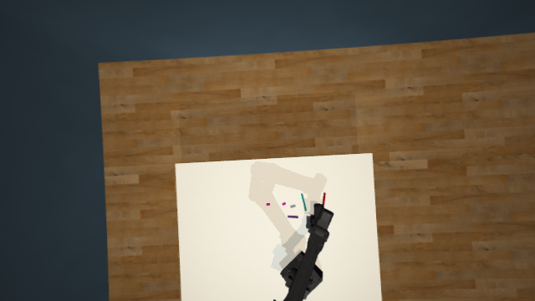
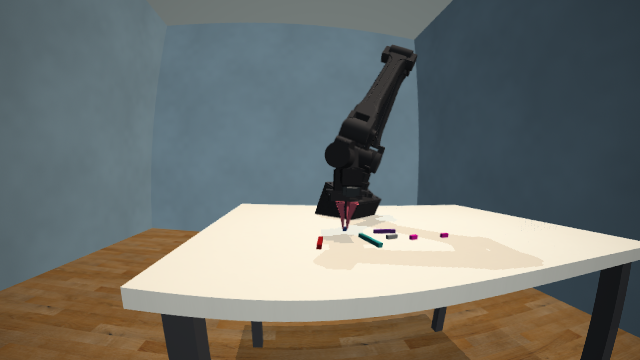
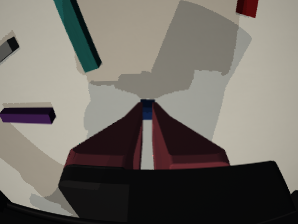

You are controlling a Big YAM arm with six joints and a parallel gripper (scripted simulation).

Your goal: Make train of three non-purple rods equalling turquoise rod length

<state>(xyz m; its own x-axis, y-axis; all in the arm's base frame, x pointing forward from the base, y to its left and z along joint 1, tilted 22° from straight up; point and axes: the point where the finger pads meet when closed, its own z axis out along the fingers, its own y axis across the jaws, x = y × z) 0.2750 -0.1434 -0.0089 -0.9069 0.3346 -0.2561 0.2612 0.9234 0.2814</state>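
My gripper is now 10 mm above the blue rod. From my hand the other things lie so: red rod: 80 mm ahead, 90 mm to the right, 20 mm below; turquoise rod: 90 mm ahead, 30 mm to the left, 20 mm below; purple rod: 20 mm ahead, 110 mm to the left, 20 mm below.
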